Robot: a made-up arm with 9 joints. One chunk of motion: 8 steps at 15 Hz.
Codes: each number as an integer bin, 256 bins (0 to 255) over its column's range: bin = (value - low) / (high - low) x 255, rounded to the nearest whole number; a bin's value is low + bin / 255 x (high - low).
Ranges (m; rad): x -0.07..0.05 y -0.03..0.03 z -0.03..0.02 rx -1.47..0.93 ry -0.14..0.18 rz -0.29..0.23
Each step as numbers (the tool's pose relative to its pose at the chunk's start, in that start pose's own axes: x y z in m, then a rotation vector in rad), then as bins.
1 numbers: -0.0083 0.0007 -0.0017 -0.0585 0.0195 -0.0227
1 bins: 131 130 144 150 127 131
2 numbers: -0.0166 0.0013 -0.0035 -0.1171 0.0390 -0.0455
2 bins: 113 133 135 144 143 120
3 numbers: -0.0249 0.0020 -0.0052 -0.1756 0.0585 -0.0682
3 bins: 96 136 126 138 158 109
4 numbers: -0.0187 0.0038 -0.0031 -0.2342 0.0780 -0.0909
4 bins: 109 144 137 131 174 98
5 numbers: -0.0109 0.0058 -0.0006 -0.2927 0.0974 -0.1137
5 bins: 126 152 150 125 189 86
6 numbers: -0.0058 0.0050 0.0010 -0.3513 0.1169 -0.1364
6 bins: 136 149 158 119 205 75
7 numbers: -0.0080 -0.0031 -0.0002 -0.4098 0.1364 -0.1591
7 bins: 132 114 152 113 220 64
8 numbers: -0.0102 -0.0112 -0.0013 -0.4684 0.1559 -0.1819
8 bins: 127 80 146 106 236 53
